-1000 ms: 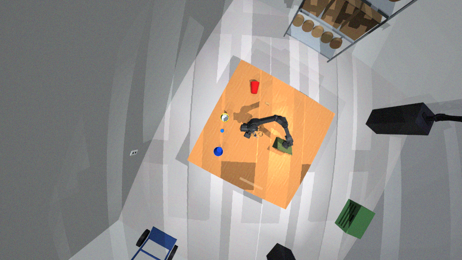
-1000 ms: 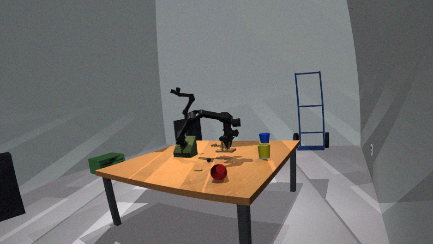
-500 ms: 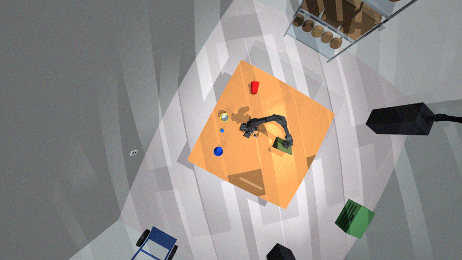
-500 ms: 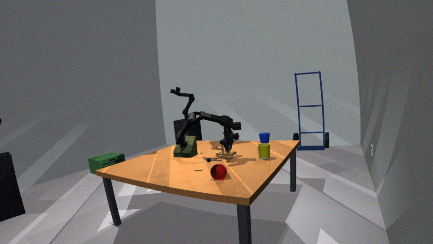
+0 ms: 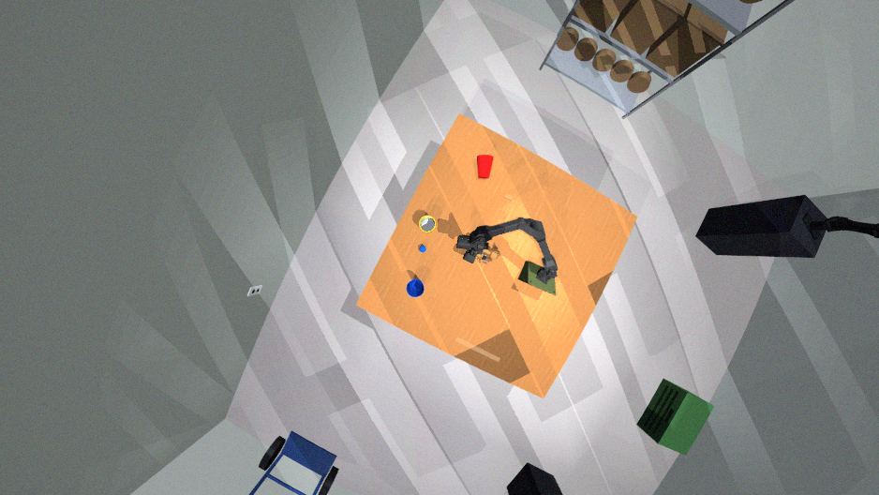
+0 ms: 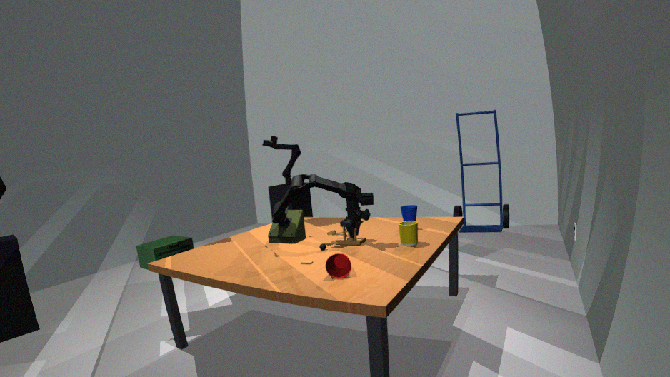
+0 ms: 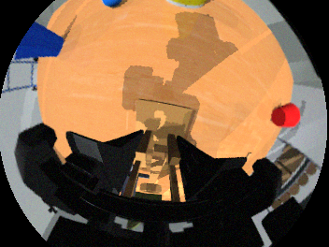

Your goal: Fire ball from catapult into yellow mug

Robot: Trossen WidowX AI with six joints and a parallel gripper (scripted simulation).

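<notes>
My gripper tip is now 160 mm to the left of the dark ball, 80 mm past it and 20 mm above it. Round my gripper tip: blue ball (230 mm ahead, 170 mm to the left, 10 mm below); then wooden catapult (70 mm behind, 20 mm above, 10 mm to the left); then yellow mug (280 mm ahead, 40 mm to the left).
</notes>
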